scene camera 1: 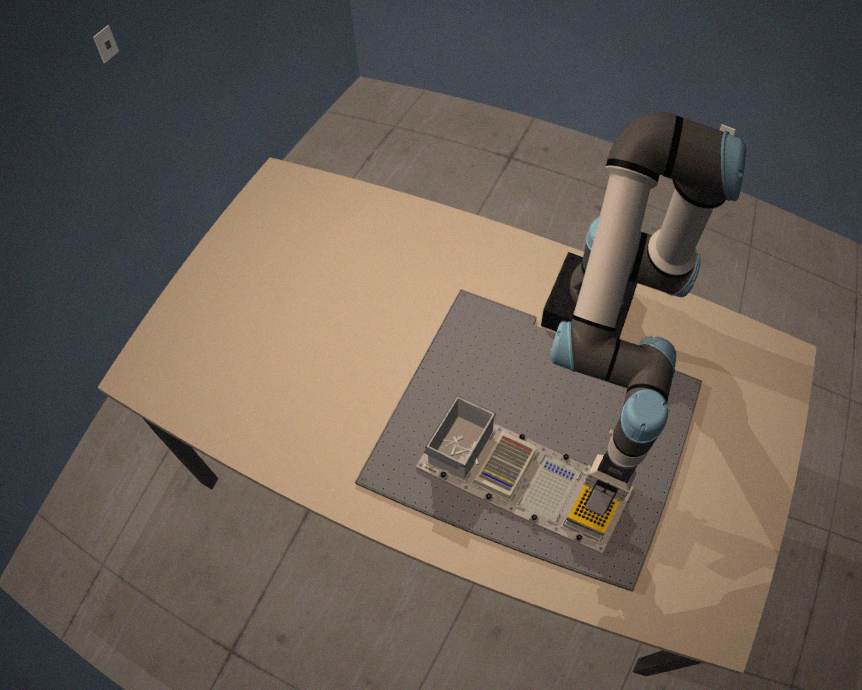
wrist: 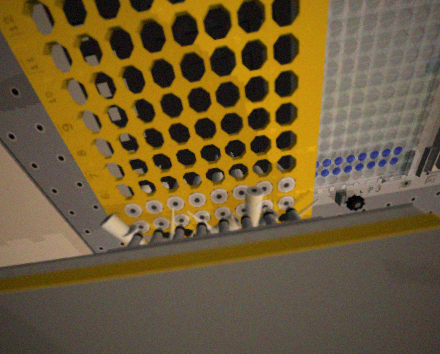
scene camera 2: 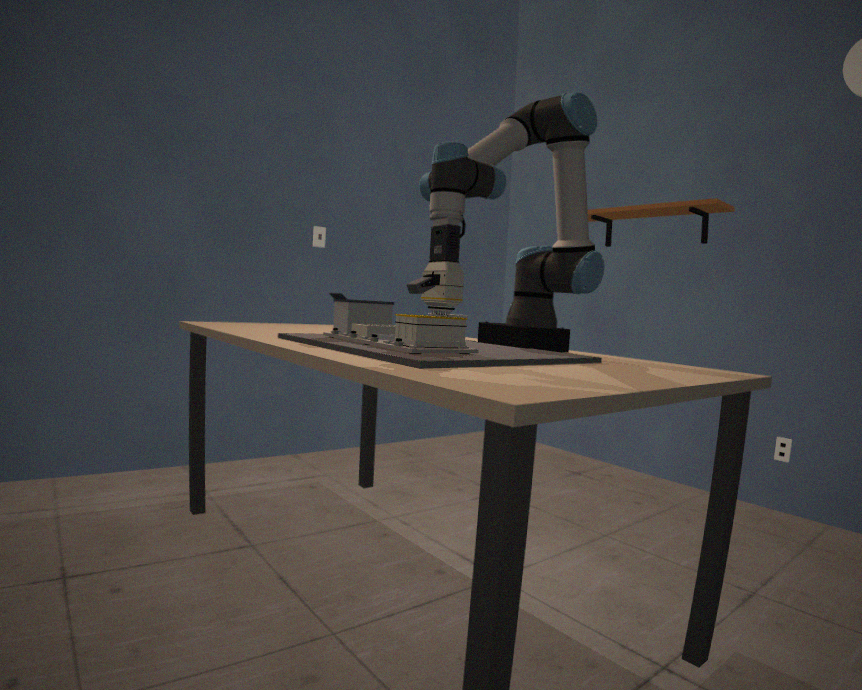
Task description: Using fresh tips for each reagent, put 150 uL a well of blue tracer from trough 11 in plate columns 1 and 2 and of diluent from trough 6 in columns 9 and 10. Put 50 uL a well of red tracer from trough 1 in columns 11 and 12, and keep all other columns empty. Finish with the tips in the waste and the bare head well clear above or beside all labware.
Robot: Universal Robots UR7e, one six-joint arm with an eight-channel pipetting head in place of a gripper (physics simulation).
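Observation:
My pipetting head (scene camera 2: 439, 312) (wrist: 212, 231) has bare nozzles a little above the near end of the yellow-topped tip rack (scene camera 1: 571, 512) (scene camera 2: 431, 334) (wrist: 312, 100). In the wrist view, two rows of seated tips (wrist: 197, 200) show just beyond the nozzles; the rows farther out are open holes. Loose white tips (wrist: 254, 207) show slanted around the nozzles. The plate (scene camera 1: 549, 496) (wrist: 370, 90) has two columns of blue wells (scene camera 1: 559, 469) (wrist: 362, 162); its other visible wells look pale. The trough reservoir (scene camera 1: 524, 469) shows red, yellow and blue strips. The grey waste box (scene camera 1: 447, 461) (scene camera 2: 363, 315) holds several tips.
The labware stands in a row on a pale carrier over the perforated board (scene camera 1: 445, 345), with black knobs (scene camera 1: 534, 517) (wrist: 355, 202) along its edges. The arm's black base (scene camera 1: 560, 298) (scene camera 2: 524, 336) stands behind. A wall shelf (scene camera 2: 661, 210) hangs beyond the arm.

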